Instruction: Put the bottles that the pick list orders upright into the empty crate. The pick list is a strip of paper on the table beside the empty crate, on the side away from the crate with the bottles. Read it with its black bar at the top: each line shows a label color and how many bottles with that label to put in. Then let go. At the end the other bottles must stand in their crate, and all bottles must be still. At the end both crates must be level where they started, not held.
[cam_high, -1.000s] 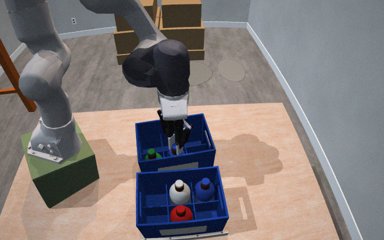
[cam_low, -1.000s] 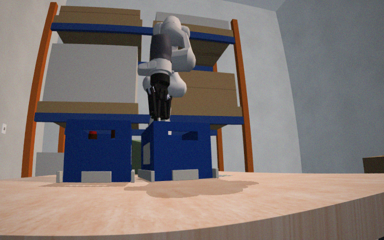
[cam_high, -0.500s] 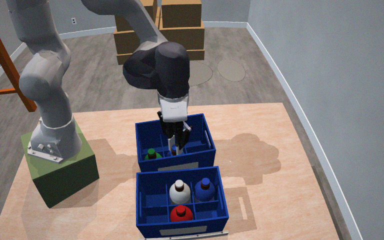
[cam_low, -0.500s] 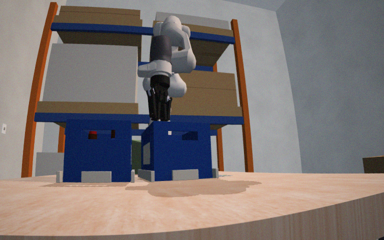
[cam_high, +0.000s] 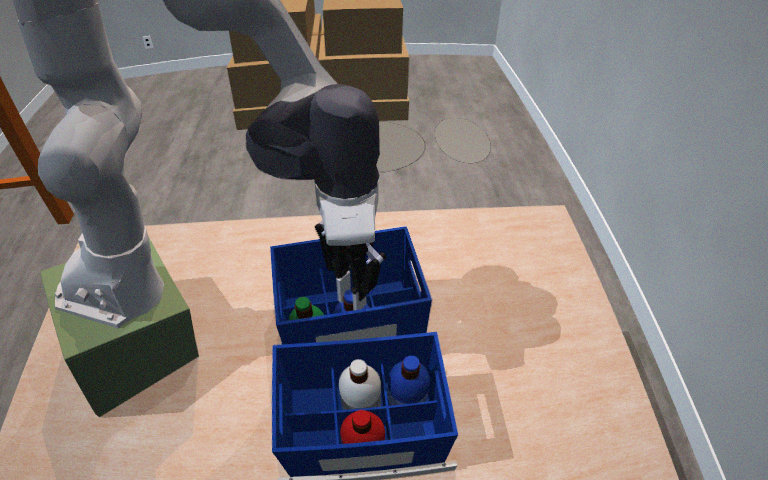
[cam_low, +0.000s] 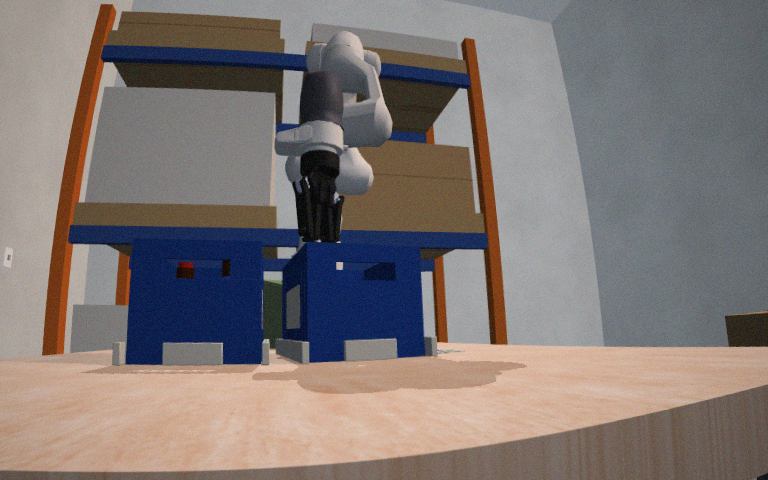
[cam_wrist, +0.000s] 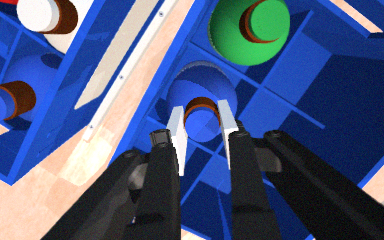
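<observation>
Now: hand 10 mm short of the white bottle, 150 mm to the left of it and 80 mm above it. Also, from my hand: red bottle: 10 mm ahead, 240 mm to the right, 80 mm below; then green-labelled bottle: 90 mm behind, 10 mm to the right, 80 mm below; then blue bottle: 90 mm ahead, 140 mm to the right, 80 mm below.
</observation>
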